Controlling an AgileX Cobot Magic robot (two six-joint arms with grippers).
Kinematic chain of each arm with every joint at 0, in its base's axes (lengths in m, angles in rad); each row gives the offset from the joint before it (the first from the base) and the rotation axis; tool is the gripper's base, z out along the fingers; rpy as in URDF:
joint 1: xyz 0 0 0.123 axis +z
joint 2: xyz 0 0 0 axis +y
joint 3: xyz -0.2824 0 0.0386 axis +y
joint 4: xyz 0.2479 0 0.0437 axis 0.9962 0 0.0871
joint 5: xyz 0 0 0 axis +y
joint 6: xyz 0.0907 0 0.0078 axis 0.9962 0 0.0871
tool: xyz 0 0 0 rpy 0 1.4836 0
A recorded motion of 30 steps. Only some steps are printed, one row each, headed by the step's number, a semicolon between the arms.
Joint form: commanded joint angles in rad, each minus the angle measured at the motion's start. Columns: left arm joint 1, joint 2, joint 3, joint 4, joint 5, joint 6; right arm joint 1, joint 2, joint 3, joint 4, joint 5, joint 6.
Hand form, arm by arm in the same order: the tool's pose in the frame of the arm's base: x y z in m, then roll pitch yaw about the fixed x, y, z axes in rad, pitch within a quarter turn. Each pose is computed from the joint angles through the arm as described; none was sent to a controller.
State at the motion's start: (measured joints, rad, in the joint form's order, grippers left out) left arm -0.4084 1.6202 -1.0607 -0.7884 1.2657 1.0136; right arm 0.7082 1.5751 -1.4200 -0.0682 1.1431 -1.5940
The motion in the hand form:
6: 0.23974 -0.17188 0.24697 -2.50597 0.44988 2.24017; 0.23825 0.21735 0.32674 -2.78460 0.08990 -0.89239
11: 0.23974 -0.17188 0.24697 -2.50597 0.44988 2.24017; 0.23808 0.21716 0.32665 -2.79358 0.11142 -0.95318
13: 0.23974 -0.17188 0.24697 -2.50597 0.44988 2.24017; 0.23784 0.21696 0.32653 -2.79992 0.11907 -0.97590
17: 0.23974 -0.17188 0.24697 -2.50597 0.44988 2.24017; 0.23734 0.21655 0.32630 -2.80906 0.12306 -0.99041
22: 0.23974 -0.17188 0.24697 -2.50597 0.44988 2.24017; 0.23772 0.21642 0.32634 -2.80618 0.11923 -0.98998
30: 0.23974 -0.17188 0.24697 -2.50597 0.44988 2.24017; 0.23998 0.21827 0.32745 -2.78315 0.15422 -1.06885
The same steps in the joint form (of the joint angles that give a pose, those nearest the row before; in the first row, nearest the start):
6: 0.0006 -0.0052 -0.0120 -0.0343 -0.0446 -0.0308; 0.0117 -0.0036 -0.0023 0.1445 0.0055 0.0623
11: 0.0006 -0.0052 -0.0120 -0.0343 -0.0446 -0.0308; 0.0117 -0.0036 -0.0023 0.1440 0.0084 0.1268
13: 0.0006 -0.0052 -0.0120 -0.0343 -0.0446 -0.0308; 0.0117 -0.0035 -0.0024 0.1440 0.0122 0.1506
17: 0.0006 -0.0052 -0.0120 -0.0343 -0.0446 -0.0308; 0.0117 -0.0036 -0.0023 0.1440 0.0196 0.1655
22: 0.0006 -0.0052 -0.0120 -0.0343 -0.0446 -0.0308; 0.0117 -0.0036 -0.0023 0.1398 0.0173 0.1655
30: 0.0006 -0.0052 -0.0120 -0.0343 -0.0446 -0.0308; 0.0117 -0.0036 -0.0023 0.1398 -0.0171 0.2509

